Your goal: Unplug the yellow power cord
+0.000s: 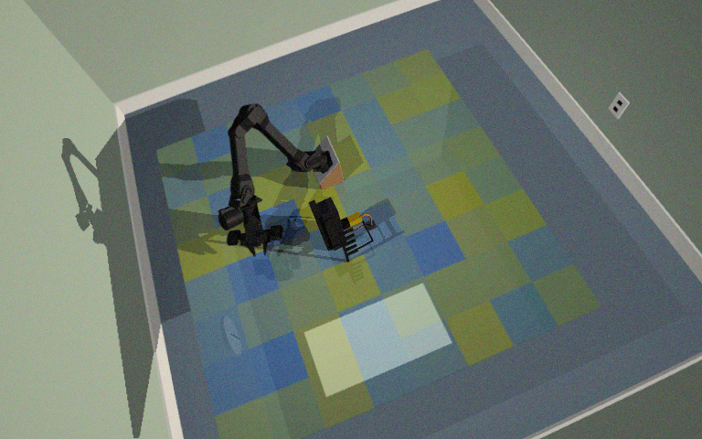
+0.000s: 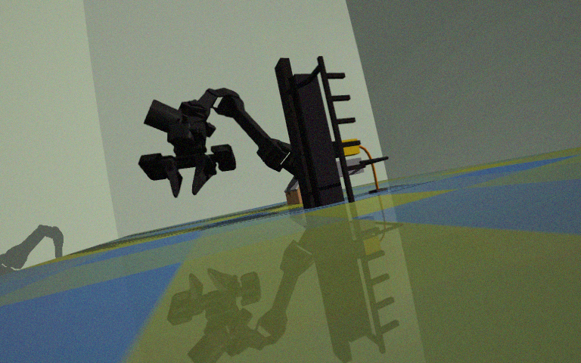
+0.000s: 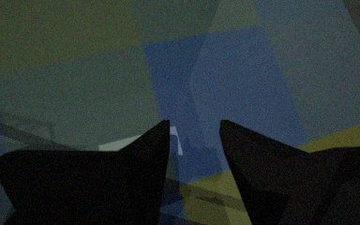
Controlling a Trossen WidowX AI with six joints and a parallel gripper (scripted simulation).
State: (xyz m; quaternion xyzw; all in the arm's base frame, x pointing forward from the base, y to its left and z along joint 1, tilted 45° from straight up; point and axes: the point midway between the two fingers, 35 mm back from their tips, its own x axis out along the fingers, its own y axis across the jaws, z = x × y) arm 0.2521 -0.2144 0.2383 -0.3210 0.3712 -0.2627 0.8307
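Now: the yellow plug 10 mm ahead of my gripper tip, 340 mm to the left of it and 50 mm above it.
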